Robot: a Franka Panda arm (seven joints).
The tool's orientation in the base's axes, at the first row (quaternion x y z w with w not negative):
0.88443, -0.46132, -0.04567, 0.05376
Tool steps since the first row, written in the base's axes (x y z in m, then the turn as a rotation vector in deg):
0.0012, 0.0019, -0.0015, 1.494, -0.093, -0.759
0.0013, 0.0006, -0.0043, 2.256, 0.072, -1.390
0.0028, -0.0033, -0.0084, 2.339, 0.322, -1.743
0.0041, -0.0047, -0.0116, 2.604, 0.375, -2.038
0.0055, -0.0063, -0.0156, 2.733, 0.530, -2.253
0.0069, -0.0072, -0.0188, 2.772, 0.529, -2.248
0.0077, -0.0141, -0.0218, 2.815, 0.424, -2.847
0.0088, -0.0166, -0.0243, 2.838, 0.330, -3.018
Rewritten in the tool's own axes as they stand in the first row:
-0.0008, -0.0023, 0.0012, 0.952, -1.263, 0.562
0.0004, -0.0020, 0.0041, 1.271, -2.062, 1.078
0.0046, -0.0015, 0.0081, 1.124, -2.319, 1.404
0.0066, -0.0022, 0.0112, 1.241, -2.605, 1.658
0.0088, -0.0030, 0.0151, 1.194, -2.827, 1.846
0.0104, -0.0041, 0.0181, 1.216, -2.858, 1.836
0.0166, -0.0012, 0.0213, 1.346, -2.915, 2.429
0.0194, -0.0010, 0.0238, 1.441, -2.904, 2.600

